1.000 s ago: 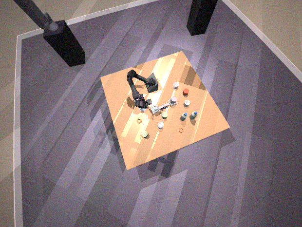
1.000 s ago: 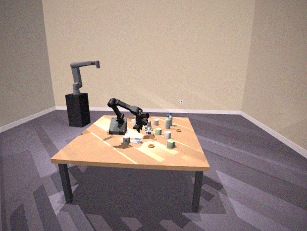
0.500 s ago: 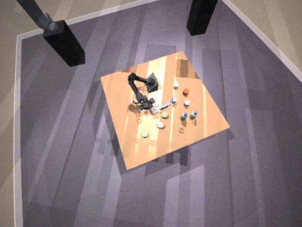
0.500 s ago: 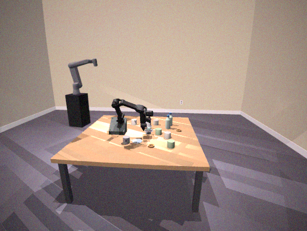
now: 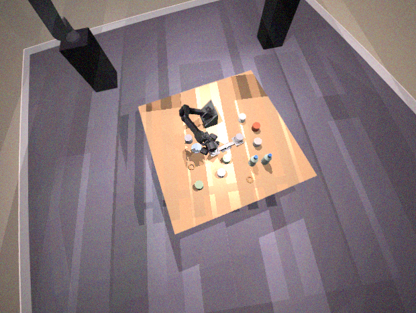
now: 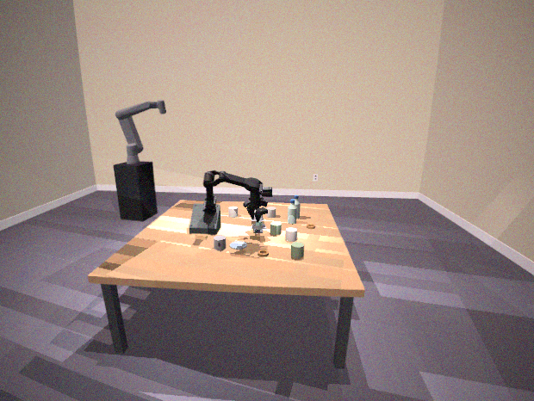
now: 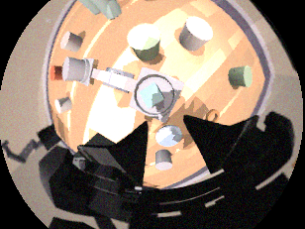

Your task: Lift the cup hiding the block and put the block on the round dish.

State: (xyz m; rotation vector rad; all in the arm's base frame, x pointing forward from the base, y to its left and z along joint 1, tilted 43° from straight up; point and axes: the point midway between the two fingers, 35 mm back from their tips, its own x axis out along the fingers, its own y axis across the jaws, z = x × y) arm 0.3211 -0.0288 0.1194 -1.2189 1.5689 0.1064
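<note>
Right now my gripper tip is 1 cm short of the block, 4 cm to the right of it and 3 cm above it. Round my gripper tip: small balance 2 cm behind, 16 cm to the left, 8 cm below; round pale dish 8 cm behind, 11 cm to the right, 12 cm below; orange cup 13 cm behind, 48 cm to the left, 8 cm below.
</note>
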